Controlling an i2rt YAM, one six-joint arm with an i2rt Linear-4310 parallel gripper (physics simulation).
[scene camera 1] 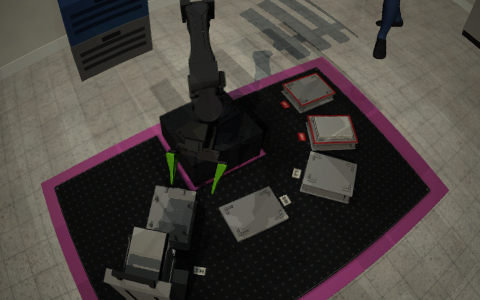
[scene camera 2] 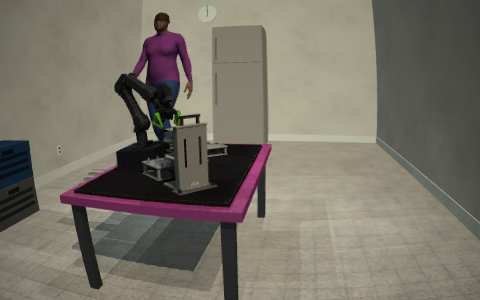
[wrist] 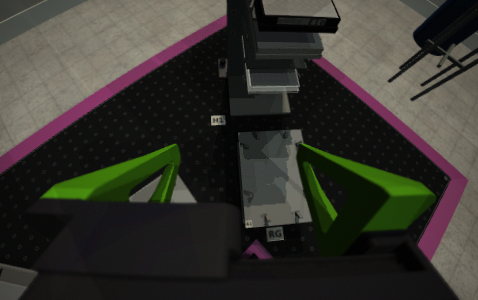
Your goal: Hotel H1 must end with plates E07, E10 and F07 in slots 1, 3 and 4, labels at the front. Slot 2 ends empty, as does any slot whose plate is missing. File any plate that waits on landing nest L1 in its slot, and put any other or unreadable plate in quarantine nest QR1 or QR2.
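Where they show: gripper, fingertip midpoint: (scene camera 1: 192,189) (scene camera 2: 171,127) (wrist: 238,150); arm's base, origin of the base link: (scene camera 2: 142,145).
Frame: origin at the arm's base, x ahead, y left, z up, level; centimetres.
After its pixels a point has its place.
Note:
My gripper (scene camera 1: 193,188) @[x 21.7, y -20.6, z 12.0 cm] (scene camera 2: 169,126) @[x 21.7, y -20.6, z 12.0 cm] (wrist: 238,150) @[x 21.7, y -20.6, z 12.0 cm] is open and empty, above the RG nest (scene camera 1: 172,212) @[x 16.5, y -25.1, z -3.3 cm] (wrist: 272,175) @[x 16.8, y -25.1, z -3.3 cm] and on the robot's side of hotel H1 (scene camera 2: 193,157) @[x 36.1, y -46.3, z 3.6 cm] (wrist: 236,55) @[x 37.7, y -40.6, z -2.3 cm]. In the wrist view an upper hotel level holds a light-topped plate (wrist: 300,7) @[x 26.3, y -36.2, z 13.8 cm] with a dark front; its blurred label seems to end in 10. A pale, clear-edged plate (wrist: 273,81) @[x 26.1, y -35.7, z 3.1 cm] sits on a lower level. Slot numbers cannot be told. Nest L1 (scene camera 1: 328,175) @[x 34.8, y 18.2, z -4.3 cm] shows no plate. A pale plate (scene camera 1: 331,127) @[x 22.9, y 32.7, z -3.9 cm] lies on the nearer red-rimmed quarantine nest; the farther one (scene camera 1: 308,88) @[x 4.7, y 40.9, z -5.3 cm] shows none.
Nest N6 (scene camera 1: 254,213) @[x 28.7, y -5.7, z -8.1 cm] lies between RG and L1 and bears no plate. The H1 tag (scene camera 1: 199,270) @[x 32.9, y -28.9, z -9.2 cm] (wrist: 218,120) @[x 33.0, y -29.0, z -9.2 cm] lies beside the hotel. A handle (scene camera 2: 190,117) @[x 35.4, y -45.7, z 19.2 cm] rises at the hotel's top. A person (scene camera 2: 165,60) stands behind the table.

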